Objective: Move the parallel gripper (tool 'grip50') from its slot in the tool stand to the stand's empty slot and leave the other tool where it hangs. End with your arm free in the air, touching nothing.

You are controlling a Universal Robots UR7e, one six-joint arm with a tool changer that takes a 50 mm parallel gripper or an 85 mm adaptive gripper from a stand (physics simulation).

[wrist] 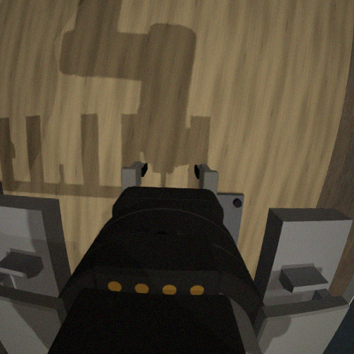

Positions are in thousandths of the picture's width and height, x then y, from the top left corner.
Labels:
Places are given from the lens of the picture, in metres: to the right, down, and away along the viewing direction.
tool (451, 679): 0.00, 0.01, 0.05
grey tool stand (846, 722): 0.04, 0.03, 0.07
The marked spots on the grey tool stand and the tool are 0.05 m apart.

